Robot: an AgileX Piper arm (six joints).
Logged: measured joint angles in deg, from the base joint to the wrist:
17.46, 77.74, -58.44, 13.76, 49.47, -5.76
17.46, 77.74, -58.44, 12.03, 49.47, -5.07
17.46, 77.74, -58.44, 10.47, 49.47, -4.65
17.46, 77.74, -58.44, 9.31, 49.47, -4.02
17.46, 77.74, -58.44, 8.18, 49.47, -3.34
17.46, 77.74, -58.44, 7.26, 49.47, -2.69
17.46, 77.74, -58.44, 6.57, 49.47, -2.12
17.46, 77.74, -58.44, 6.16, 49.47, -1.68
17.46, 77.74, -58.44, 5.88, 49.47, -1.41
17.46, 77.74, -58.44, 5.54, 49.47, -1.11
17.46, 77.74, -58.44, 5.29, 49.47, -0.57
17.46, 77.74, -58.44, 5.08, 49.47, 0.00
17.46, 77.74, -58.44, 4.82, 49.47, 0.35
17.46, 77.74, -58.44, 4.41, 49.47, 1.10
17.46, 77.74, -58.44, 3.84, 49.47, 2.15
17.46, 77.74, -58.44, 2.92, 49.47, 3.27
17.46, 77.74, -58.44, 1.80, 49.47, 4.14
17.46, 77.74, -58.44, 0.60, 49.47, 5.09
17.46, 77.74, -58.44, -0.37, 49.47, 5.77
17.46, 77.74, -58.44, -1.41, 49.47, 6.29
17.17, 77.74, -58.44, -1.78, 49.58, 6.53
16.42, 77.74, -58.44, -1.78, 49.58, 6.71
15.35, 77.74, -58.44, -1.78, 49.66, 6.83
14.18, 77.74, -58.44, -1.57, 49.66, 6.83
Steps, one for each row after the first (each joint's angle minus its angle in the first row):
0.00, 0.00, 0.00, -1.73, 0.00, 0.69
0.00, 0.00, 0.00, -3.29, 0.00, 1.11
0.00, 0.00, 0.00, -4.45, 0.00, 1.74
0.00, 0.00, 0.00, -5.58, 0.00, 2.42
0.00, 0.00, 0.00, -6.50, 0.00, 3.07
0.00, 0.00, 0.00, -7.19, 0.00, 3.64
0.00, 0.00, 0.00, -7.60, 0.00, 4.08
0.00, 0.00, 0.00, -7.88, 0.00, 4.35
0.00, 0.00, 0.00, -8.22, 0.00, 4.65
0.00, 0.00, 0.00, -8.47, 0.00, 5.19
0.00, 0.00, 0.00, -8.68, 0.00, 5.76
0.00, 0.00, 0.00, -8.94, 0.00, 6.11
0.00, 0.00, 0.00, -9.35, 0.00, 6.86
0.00, 0.00, 0.00, -9.92, 0.00, 7.91
0.00, 0.00, 0.00, -10.84, 0.00, 9.03
0.00, 0.00, 0.00, -11.96, 0.00, 9.90
0.00, 0.00, 0.00, -13.16, 0.00, 10.85
0.00, 0.00, 0.00, -14.13, 0.00, 11.53
0.00, 0.00, 0.00, -15.17, 0.00, 12.05
-0.29, 0.00, 0.00, -15.54, 0.11, 12.29
-1.04, 0.00, 0.00, -15.54, 0.11, 12.47
-2.11, 0.00, 0.00, -15.54, 0.19, 12.59
-3.28, 0.00, 0.00, -15.33, 0.19, 12.59

